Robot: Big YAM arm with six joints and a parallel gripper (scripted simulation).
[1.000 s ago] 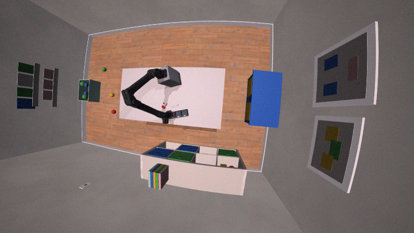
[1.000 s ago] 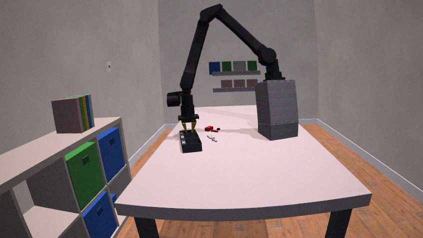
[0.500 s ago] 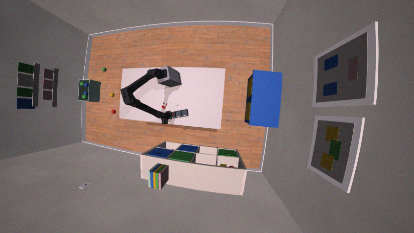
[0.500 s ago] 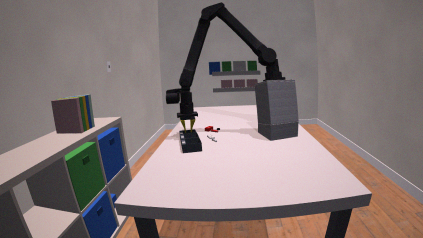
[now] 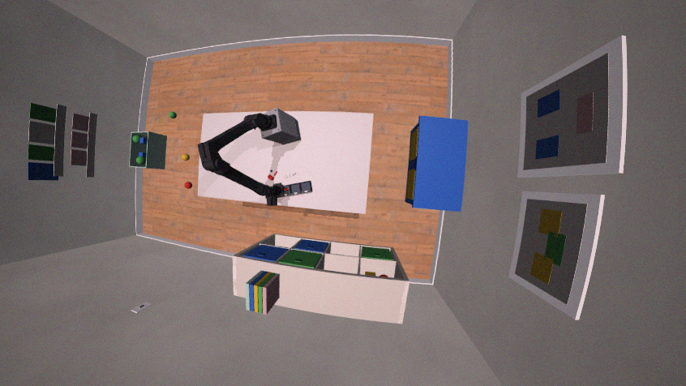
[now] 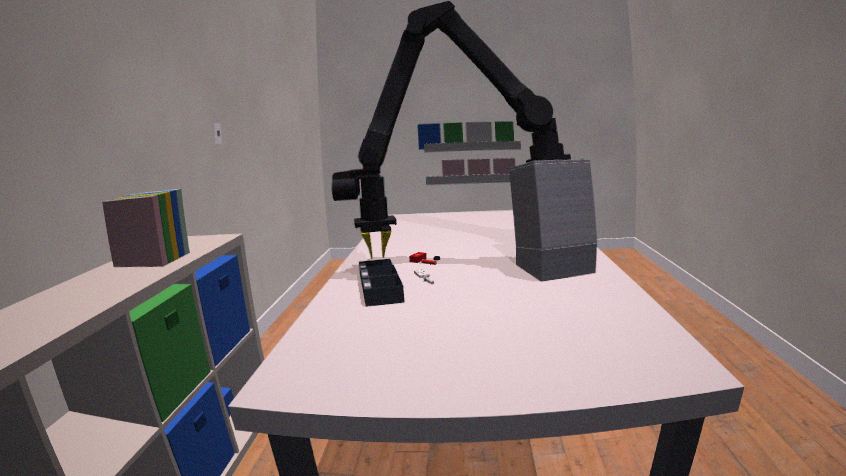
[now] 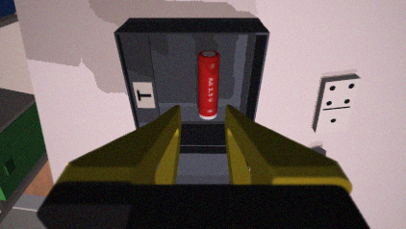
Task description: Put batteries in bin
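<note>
Right now the black nut is 16 cm behind my hand, 11 cm to the right of it and 5 cm below it. Round my hand: three-compartment bin 8 cm to the left, 4 cm below; then grey bolt 12 cm behind, 8 cm to the left, 5 cm below; then white domino 11 cm behind, 5 cm below, 1 cm to the left.
</note>
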